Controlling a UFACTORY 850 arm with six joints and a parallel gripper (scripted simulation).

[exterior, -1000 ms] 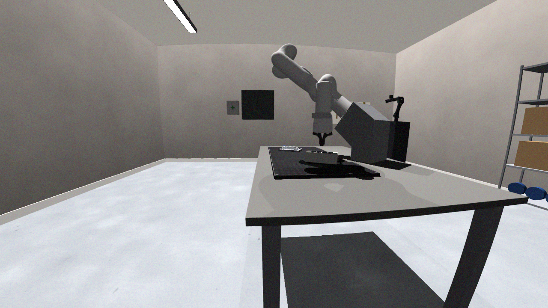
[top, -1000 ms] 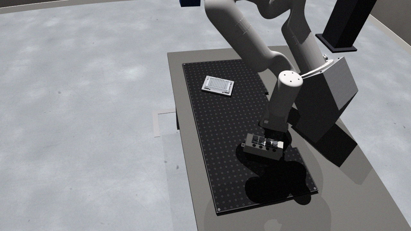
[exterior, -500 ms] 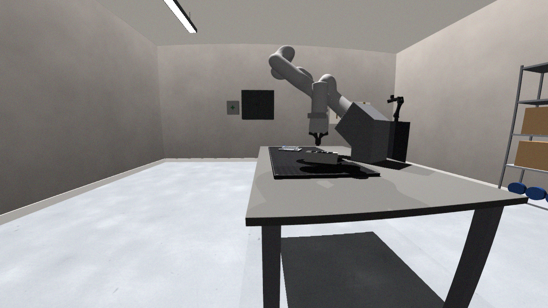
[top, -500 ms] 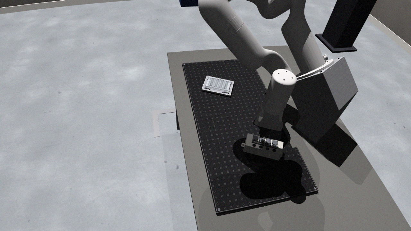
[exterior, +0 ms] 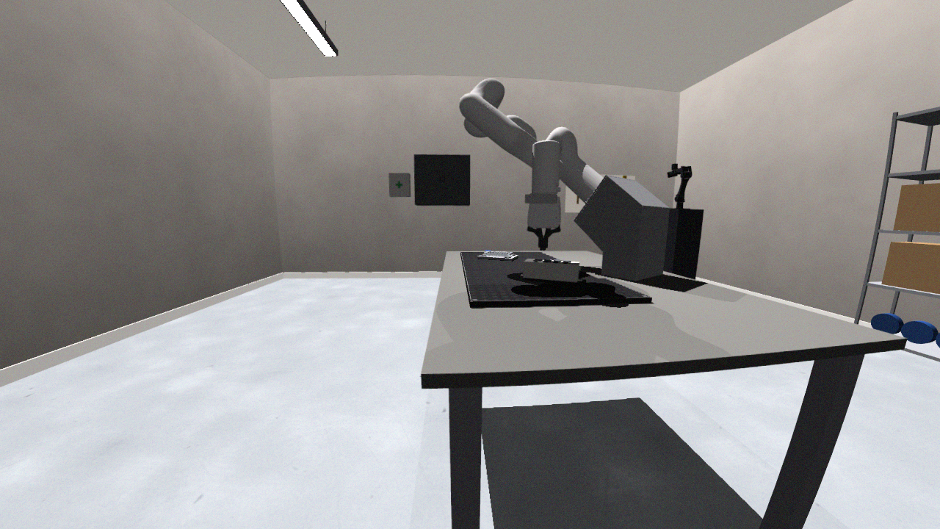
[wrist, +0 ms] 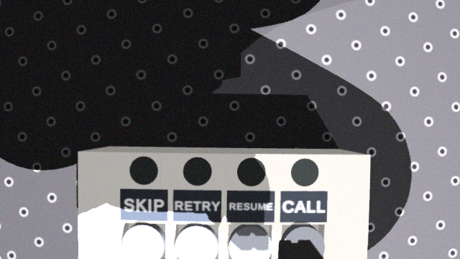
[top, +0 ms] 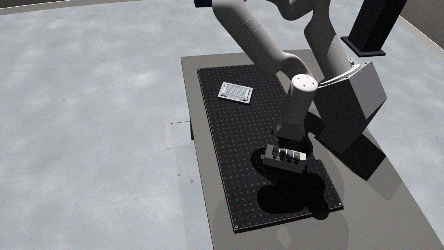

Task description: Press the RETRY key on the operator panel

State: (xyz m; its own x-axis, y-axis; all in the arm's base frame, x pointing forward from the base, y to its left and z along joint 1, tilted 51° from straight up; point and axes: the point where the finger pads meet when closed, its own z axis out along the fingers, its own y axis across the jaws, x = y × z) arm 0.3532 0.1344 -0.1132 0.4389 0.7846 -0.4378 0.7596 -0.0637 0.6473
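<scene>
Right now the operator panel is 70 mm below my hand, 30 mm behind it and 20 mm to the left of it. From my hand the other things lie so: white well plate 420 mm to the right, 90 mm below, 60 mm ahead.
</scene>
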